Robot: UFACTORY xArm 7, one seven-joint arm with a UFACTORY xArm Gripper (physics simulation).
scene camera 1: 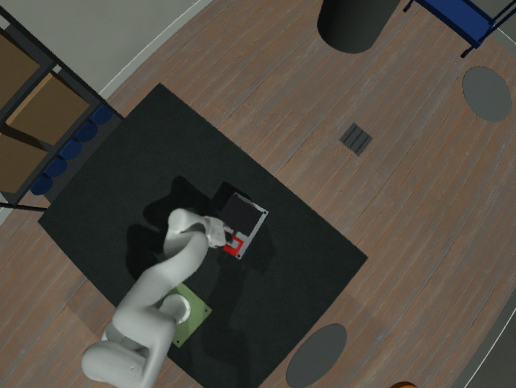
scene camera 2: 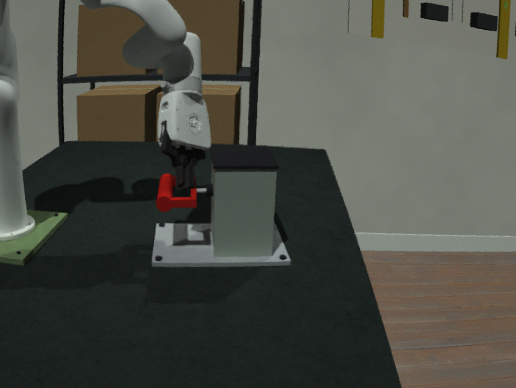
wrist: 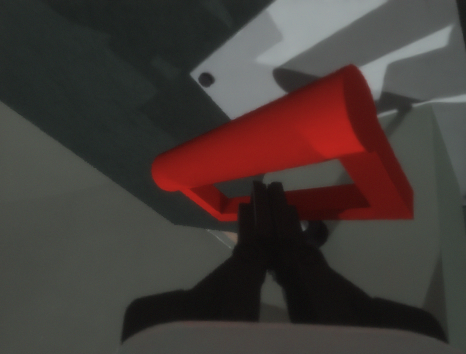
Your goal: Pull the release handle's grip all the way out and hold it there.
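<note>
The release handle's red grip (scene camera 1: 231, 250) (scene camera 2: 164, 194) (wrist: 260, 132) is a thick round bar joined by side arms to a thinner back bar. It stands out from the grey-green housing (scene camera 2: 245, 212) on a short pale shaft (scene camera 2: 201, 190), above the light base plate (scene camera 2: 187, 261) (wrist: 240, 65). My gripper (scene camera 2: 186, 186) (wrist: 263, 200) is shut and points down. In the wrist view its closed fingertips show over the handle's opening, between the grip bar and the back bar, with nothing between them. Whether they touch either bar cannot be told.
The dark-topped housing stands just beyond the handle, away from the arm's base. The arm's green mounting plate (scene camera 1: 197, 312) (scene camera 2: 45, 230) is on the black table (scene camera 1: 295, 260) (scene camera 2: 320, 320). A shelf rack (scene camera 2: 254, 100) with brown boxes (scene camera 2: 117, 115) stands behind the table.
</note>
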